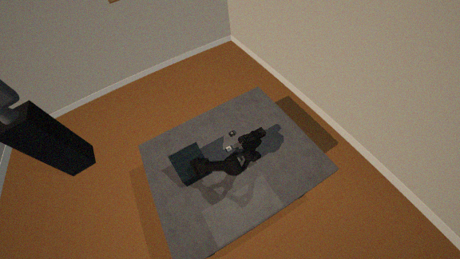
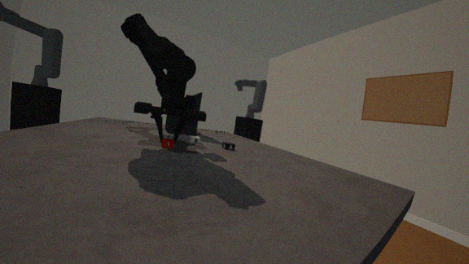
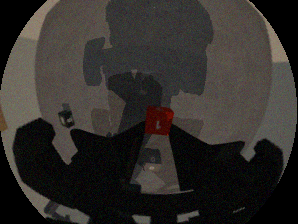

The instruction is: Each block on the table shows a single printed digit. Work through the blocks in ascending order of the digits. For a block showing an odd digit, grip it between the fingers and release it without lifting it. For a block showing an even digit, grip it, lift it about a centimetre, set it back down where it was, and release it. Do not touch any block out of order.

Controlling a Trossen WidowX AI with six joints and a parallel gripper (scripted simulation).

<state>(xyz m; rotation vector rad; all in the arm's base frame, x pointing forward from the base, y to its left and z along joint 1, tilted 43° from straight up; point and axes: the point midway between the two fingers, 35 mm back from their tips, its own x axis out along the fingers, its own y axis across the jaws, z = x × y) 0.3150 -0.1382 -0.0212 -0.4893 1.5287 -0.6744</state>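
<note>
My gripper tip is 10 mm short of the red block. From my gripper tip the other things lie so: light grey block (90 mm behind, 110 mm to the left); dark block (200 mm to the left).
</note>
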